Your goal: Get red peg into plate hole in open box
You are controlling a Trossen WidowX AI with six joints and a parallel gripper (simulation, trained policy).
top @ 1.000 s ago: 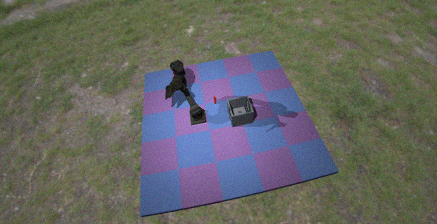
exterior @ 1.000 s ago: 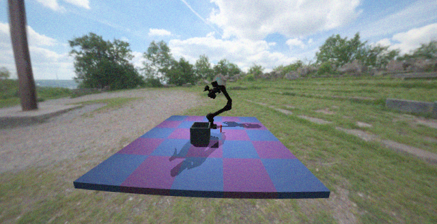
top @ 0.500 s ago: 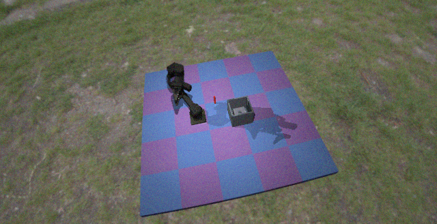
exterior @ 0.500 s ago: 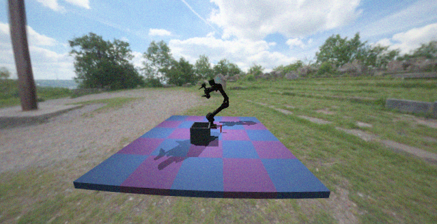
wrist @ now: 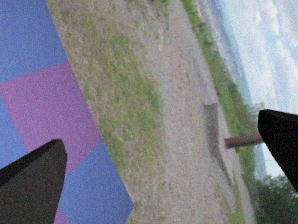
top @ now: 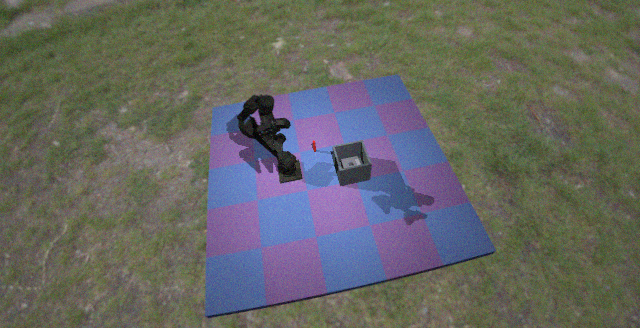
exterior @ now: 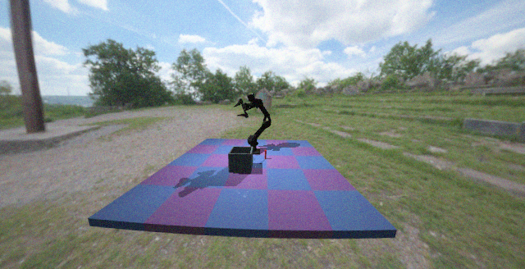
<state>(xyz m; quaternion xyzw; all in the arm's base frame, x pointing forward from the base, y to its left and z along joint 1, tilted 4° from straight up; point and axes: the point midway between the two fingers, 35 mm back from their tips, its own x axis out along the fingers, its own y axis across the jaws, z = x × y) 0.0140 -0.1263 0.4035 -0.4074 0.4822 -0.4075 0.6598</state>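
The red peg is 14 cm ahead of my gripper tip, 31 cm to the left of it and 36 cm below it. From my gripper tip the other things lie so: pale plate 32 cm ahead, 15 cm to the left, 35 cm below.
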